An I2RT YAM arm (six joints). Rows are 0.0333 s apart.
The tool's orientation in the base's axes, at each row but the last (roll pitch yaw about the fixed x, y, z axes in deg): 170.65, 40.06, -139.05; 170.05, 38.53, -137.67; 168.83, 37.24, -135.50; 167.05, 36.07, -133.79; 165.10, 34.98, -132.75
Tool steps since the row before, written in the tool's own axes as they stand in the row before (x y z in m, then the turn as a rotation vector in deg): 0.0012, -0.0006, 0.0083, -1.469, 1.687, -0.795; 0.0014, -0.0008, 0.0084, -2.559, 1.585, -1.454; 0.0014, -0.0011, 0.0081, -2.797, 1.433, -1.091; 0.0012, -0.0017, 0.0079, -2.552, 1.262, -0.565; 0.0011, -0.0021, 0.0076, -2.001, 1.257, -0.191
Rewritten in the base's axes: 0.0028, 0.0035, -0.0071, -0.672, 1.450, 1.756; 0.0026, 0.0033, -0.0075, -0.188, 1.601, 2.929; 0.0024, 0.0030, -0.0073, 0.169, 1.841, 2.766; 0.0025, 0.0028, -0.0072, 0.291, 1.898, 2.176; 0.0025, 0.0026, -0.0071, 0.059, 1.781, 1.563
